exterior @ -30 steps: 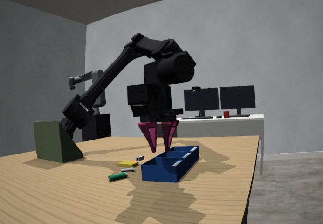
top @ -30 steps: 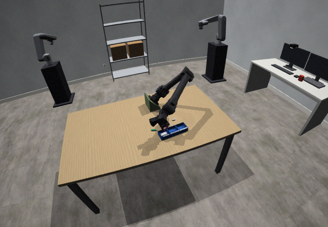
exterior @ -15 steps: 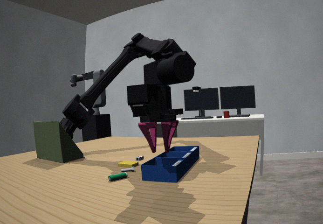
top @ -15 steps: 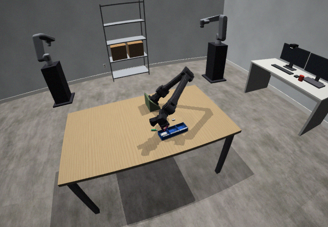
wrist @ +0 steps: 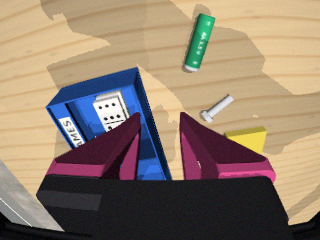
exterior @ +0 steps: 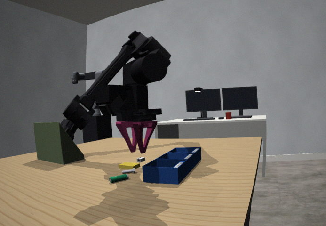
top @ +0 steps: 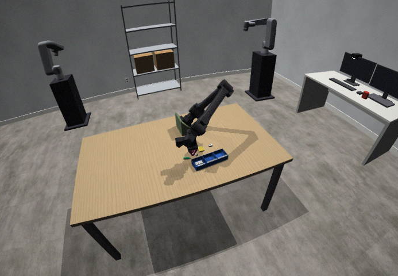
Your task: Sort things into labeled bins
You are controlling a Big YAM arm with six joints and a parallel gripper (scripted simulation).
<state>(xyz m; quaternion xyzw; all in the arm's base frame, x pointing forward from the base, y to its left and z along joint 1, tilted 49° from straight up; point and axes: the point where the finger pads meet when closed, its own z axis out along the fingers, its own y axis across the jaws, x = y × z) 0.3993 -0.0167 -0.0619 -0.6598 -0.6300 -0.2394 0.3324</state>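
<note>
Right now my hand is 7 cm above the green battery, 4 cm past it and 3 cm to the left of it. Also, from my hand: blue three-part bin (11 cm to the left, 6 cm below, 4 cm ahead); then bolt (7 cm below, 6 cm behind, 4 cm to the left); then yellow block (10 cm behind, 9 cm to the left, 7 cm below).
</note>
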